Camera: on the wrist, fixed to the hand. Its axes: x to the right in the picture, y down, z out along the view.
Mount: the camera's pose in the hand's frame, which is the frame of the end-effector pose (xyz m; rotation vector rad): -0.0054 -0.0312 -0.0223 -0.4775 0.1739 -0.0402
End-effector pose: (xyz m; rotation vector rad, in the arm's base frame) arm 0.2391 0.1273 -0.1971 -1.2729 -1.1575 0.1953
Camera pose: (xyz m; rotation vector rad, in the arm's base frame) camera 0.2391 0.0982 -0.1715 -1.6449 -1.1131 -0.2333
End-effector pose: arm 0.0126 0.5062 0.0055 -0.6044 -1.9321 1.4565
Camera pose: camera 0.0329 0.5086 0.0384 -0.8653 -2.1435 0.8803
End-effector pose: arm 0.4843 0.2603 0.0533 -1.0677 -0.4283 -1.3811
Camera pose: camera 0.4471 0.2503 0.0490 -1.3112 0.0142 -1.6426
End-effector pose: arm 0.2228 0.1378 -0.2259 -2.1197 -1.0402 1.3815
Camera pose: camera 0.2302 0.1551 -0.1920 -2.4770 -1.4397 0.9742
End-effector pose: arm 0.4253 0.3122 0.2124 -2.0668 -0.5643 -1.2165
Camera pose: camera 0.3892 0.3172 0.2255 -2.3052 -0.2484 -1.6611
